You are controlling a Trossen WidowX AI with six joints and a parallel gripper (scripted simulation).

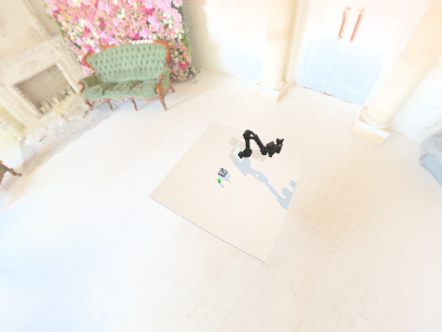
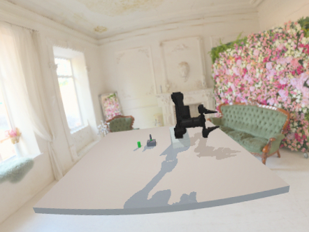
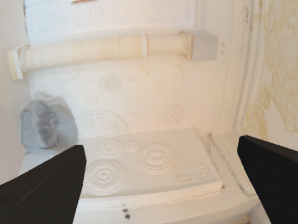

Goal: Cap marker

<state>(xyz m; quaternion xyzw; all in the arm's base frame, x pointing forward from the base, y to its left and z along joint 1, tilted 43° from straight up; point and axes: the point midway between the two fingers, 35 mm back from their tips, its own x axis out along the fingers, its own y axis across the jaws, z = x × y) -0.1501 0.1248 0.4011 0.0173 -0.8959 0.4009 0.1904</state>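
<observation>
My gripper tip is 550 mm short of the green marker cap, 440 mm to the left of it and 270 mm above it.
</observation>
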